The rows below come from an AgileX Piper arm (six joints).
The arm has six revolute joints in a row. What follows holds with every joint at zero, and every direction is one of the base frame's. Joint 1 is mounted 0.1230 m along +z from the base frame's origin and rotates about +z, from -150.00 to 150.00 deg. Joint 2 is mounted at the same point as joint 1 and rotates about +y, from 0.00 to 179.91 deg. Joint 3 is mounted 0.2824 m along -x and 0.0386 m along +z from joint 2 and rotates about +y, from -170.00 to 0.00 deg. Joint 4 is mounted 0.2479 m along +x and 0.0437 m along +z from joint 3 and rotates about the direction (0.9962, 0, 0.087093), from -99.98 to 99.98 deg. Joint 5 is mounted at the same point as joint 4 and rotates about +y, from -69.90 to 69.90 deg. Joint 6 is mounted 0.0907 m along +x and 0.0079 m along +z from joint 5 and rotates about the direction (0.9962, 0, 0.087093), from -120.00 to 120.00 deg. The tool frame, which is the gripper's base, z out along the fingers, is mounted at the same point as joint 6; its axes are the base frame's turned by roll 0.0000, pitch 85.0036 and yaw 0.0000 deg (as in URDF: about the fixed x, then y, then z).
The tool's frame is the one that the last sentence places.
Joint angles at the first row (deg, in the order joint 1, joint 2, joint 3, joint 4, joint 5, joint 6):
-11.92, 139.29, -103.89, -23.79, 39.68, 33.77
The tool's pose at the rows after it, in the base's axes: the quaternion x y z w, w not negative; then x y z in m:
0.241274 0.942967 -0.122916 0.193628 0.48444 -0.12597 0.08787
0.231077 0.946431 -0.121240 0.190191 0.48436 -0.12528 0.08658
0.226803 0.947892 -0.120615 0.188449 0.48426 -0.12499 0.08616
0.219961 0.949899 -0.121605 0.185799 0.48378 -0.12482 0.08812
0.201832 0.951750 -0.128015 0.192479 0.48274 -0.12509 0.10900
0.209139 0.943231 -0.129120 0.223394 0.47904 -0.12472 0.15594
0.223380 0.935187 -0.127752 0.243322 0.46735 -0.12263 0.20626
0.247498 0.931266 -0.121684 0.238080 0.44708 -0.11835 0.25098
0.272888 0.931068 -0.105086 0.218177 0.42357 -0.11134 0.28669
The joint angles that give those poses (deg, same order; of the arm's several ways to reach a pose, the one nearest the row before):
-11.92, 139.36, -103.89, -23.55, 39.68, 32.41
-11.92, 139.48, -103.89, -22.84, 39.68, 30.68
-11.92, 139.52, -103.89, -22.53, 39.73, 29.94
-11.92, 139.26, -103.89, -22.25, 40.15, 28.81
-11.92, 136.78, -103.89, -22.10, 41.52, 26.02
-11.92, 131.23, -103.88, -21.68, 43.41, 25.74
-11.92, 125.01, -103.89, -20.57, 47.24, 25.43
-11.92, 118.97, -103.89, -18.62, 53.89, 25.40
-11.92, 113.67, -103.89, -15.59, 61.40, 25.36

